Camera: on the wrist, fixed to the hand. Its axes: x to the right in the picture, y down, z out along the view.
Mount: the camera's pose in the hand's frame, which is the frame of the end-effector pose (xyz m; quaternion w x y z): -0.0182 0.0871 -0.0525 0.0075 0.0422 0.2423 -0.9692
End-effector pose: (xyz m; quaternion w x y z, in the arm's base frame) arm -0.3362 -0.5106 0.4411 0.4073 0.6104 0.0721 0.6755
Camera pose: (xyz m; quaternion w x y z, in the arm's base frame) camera -0.4242 -0.5585 0.4661 0.6146 -0.2118 0.7194 -0.2448
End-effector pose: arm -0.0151 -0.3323 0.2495 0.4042 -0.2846 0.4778 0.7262
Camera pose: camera -0.0792 -0.4054 0.2844 0.6031 -0.6241 -0.1437 -0.4754
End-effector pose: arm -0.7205 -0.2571 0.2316 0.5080 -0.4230 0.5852 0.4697
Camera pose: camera -0.8132 -0.2907 0.2623 0.3351 -0.6627 -0.2627 -0.6160
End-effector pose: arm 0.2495 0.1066 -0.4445 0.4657 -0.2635 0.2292 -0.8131
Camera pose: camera 0.2790 0.0891 -0.5419 0.8290 0.0075 0.1752 0.5310
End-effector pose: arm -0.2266 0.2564 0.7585 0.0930 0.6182 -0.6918 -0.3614
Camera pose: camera -0.2611 0.2508 0.8557 0.2080 -0.7667 -0.6013 -0.0861
